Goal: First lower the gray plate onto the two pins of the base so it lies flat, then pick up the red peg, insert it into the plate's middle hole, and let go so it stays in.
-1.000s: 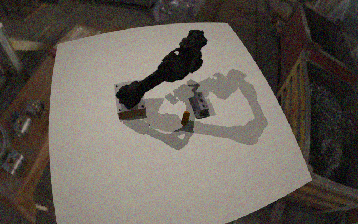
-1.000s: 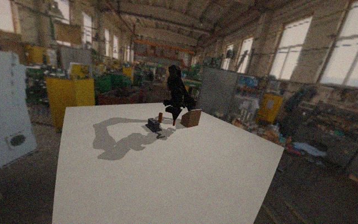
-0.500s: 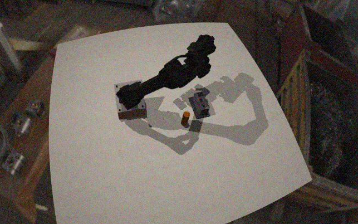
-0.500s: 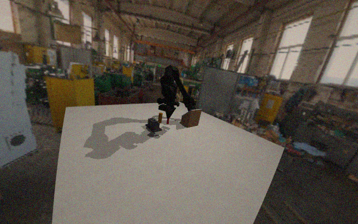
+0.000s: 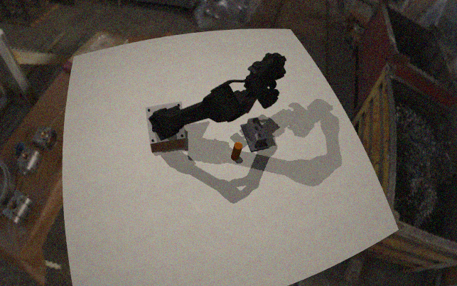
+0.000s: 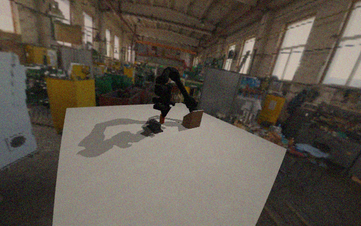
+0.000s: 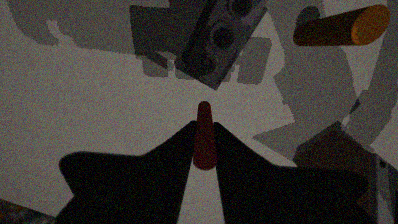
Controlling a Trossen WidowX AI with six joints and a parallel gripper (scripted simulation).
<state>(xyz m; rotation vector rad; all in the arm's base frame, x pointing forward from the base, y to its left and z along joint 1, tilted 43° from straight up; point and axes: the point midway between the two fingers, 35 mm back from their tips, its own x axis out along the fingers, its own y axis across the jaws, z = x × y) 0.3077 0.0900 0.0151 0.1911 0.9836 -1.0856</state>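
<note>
The gray plate lies 30 mm ahead of my gripper tip, 60 mm to the right of it and 70 mm below it. Also, from my gripper tip: orange cylinder 60 mm behind, 140 mm to the right, 80 mm below; gray base 30 mm ahead, 60 mm to the right, 110 mm below; red peg right at my gripper tip.
</note>
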